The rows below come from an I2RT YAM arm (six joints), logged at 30 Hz.
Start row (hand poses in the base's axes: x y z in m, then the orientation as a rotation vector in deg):
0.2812 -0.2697 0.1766 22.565 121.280 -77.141
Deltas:
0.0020 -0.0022 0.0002 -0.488 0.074 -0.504
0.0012 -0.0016 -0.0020 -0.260 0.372 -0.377
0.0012 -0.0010 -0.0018 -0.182 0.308 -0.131
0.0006 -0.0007 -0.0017 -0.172 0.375 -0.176
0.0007 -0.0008 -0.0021 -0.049 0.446 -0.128
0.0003 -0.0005 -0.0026 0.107 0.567 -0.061
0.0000 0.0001 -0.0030 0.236 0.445 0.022
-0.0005 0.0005 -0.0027 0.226 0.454 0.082
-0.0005 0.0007 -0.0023 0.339 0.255 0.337
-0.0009 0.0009 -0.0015 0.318 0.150 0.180
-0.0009 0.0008 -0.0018 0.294 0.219 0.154
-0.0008 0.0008 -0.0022 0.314 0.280 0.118
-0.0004 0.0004 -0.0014 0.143 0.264 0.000
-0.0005 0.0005 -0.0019 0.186 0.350 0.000
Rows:
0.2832 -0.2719 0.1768 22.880 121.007 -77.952
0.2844 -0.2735 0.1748 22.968 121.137 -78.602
0.2856 -0.2745 0.1730 22.853 121.256 -79.005
0.2862 -0.2752 0.1713 22.751 121.439 -79.455
0.2869 -0.2760 0.1692 22.600 121.770 -79.788
0.2872 -0.2765 0.1666 22.359 122.313 -79.984
0.2872 -0.2764 0.1636 22.149 122.851 -79.943
0.2867 -0.2759 0.1609 21.861 123.383 -79.882
0.2862 -0.2752 0.1586 21.451 123.818 -79.469
0.2853 -0.2743 0.1571 21.275 124.166 -79.113
0.2844 -0.2735 0.1553 21.076 124.553 -78.827
0.2836 -0.2727 0.1531 20.888 125.007 -78.567
0.2832 -0.2723 0.1517 20.780 125.330 -78.540
0.2827 -0.2718 0.1498 20.635 125.755 -78.508

